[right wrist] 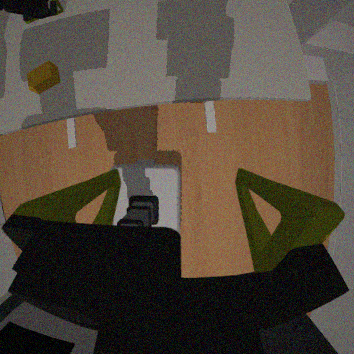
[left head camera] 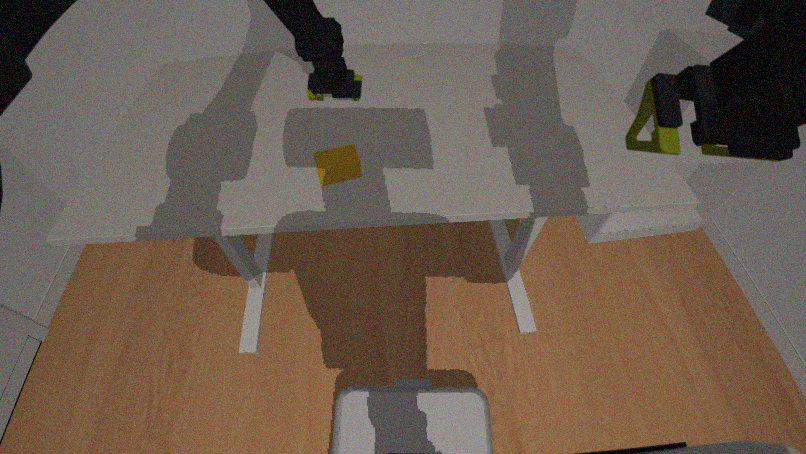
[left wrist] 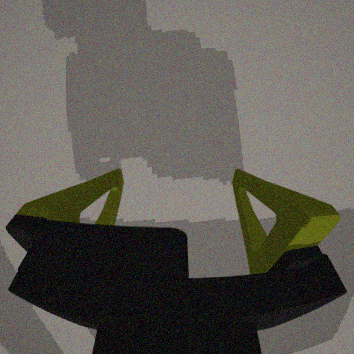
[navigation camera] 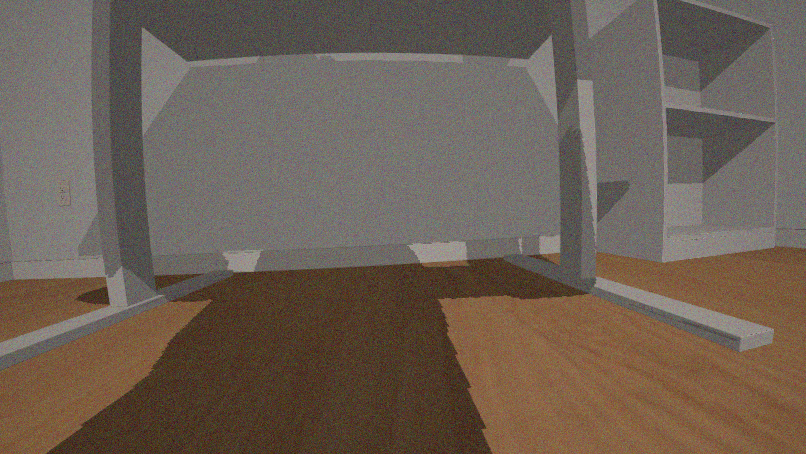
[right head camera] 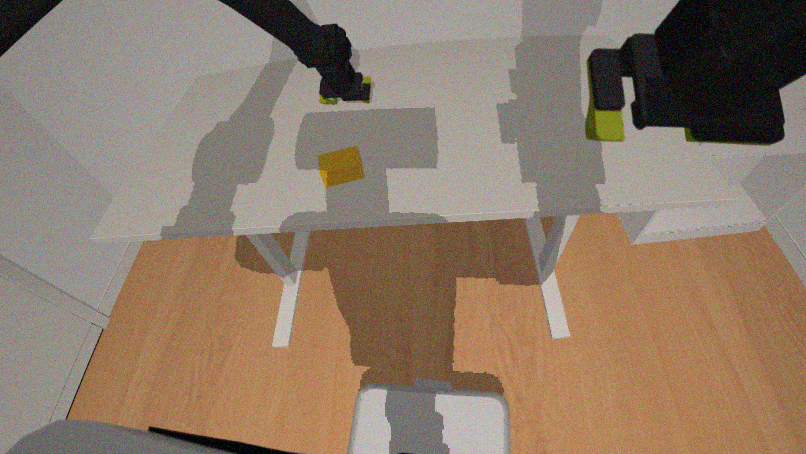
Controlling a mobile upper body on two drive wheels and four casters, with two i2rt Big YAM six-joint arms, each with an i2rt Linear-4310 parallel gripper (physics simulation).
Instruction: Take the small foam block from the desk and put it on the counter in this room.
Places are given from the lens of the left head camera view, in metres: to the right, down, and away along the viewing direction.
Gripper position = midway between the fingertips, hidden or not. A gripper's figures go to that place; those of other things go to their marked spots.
my left gripper (left head camera: 339, 98): -0.17, -0.35, 0.92
my right gripper (left head camera: 665, 145): 0.28, -0.09, 0.33
yellow foam block (left head camera: 335, 165): -0.14, -0.13, 0.70
